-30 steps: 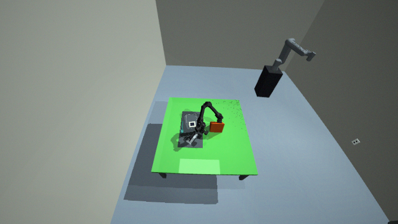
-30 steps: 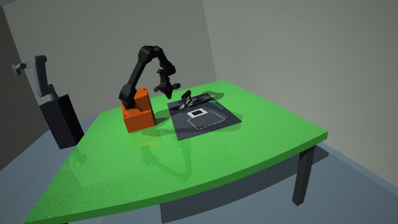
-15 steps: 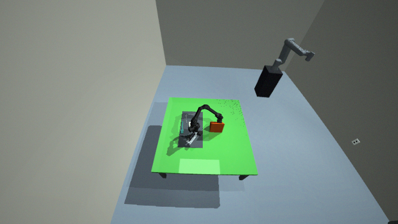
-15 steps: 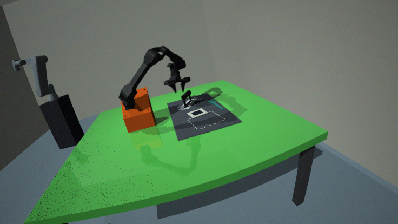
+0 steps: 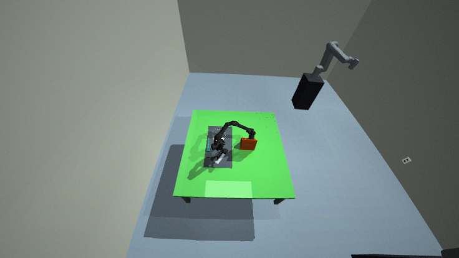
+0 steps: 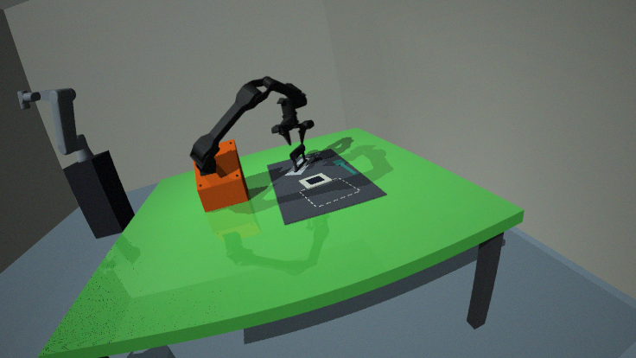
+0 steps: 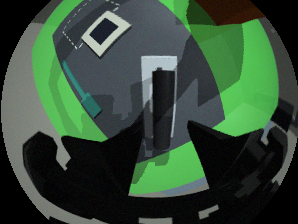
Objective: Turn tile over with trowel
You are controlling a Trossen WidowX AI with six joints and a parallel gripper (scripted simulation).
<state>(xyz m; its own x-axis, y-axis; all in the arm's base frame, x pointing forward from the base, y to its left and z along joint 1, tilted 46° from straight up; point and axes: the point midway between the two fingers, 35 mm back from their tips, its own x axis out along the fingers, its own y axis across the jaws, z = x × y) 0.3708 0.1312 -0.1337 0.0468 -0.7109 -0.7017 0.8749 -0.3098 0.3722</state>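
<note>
Now: the small trowel 70 mm below my gripper tip, 20 mm to the right of it and 10 mm behind it. The rest, counted from my gripper tip: dark mat (170 mm to the right, 120 mm below, 30 mm ahead); teal t-shaped tool (170 mm ahead, 140 mm to the right, 100 mm below); tile (230 mm to the right, 100 mm below, 20 mm ahead).
</note>
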